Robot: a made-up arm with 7 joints.
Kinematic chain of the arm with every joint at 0, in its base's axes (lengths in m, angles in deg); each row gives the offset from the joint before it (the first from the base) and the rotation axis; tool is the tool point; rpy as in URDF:
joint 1: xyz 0 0 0.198 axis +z
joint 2: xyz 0 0 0 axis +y
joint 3: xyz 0 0 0.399 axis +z
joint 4: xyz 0.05 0 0 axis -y
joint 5: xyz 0.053 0 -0.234 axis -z
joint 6: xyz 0 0 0 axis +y
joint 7: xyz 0.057 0 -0.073 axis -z
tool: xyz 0 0 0 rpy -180 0 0
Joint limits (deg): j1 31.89..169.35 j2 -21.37..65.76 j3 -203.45..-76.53 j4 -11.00..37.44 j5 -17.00..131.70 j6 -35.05..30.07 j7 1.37..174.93
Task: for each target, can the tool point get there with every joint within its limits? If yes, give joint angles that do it. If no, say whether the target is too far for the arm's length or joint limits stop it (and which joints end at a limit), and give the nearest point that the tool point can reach.
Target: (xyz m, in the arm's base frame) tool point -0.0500 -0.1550 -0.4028
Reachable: no: joint limits stop it (at a limit: joint 2) | nearest point -0.0558 -0.1730 0.2190 | short by 0.622 m
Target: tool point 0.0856 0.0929 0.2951
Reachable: yes | joints 154.81 16.37 -104.71 1.58 55.93 14.11 59.15
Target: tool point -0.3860 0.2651 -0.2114
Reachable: no: joint limits stop it (at a limit: joint 1, joint 2, joint 3, joint 5, joint 6) | nearest point -0.1958 0.3223 0.2085 | short by 0.465 m
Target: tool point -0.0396 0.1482 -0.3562
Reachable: no: joint limits stop it (at a limit: joint 2, joint 3, joint 5) | nearest point -0.0482 0.1806 0.1871 | short by 0.544 m
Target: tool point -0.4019 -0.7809 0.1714
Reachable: no: too far | nearest point -0.1814 -0.3525 0.3148 | short by 0.503 m
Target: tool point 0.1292 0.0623 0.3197
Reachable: yes | joints 122.70 31.85 -106.93 2.96 40.18 3.21 30.35
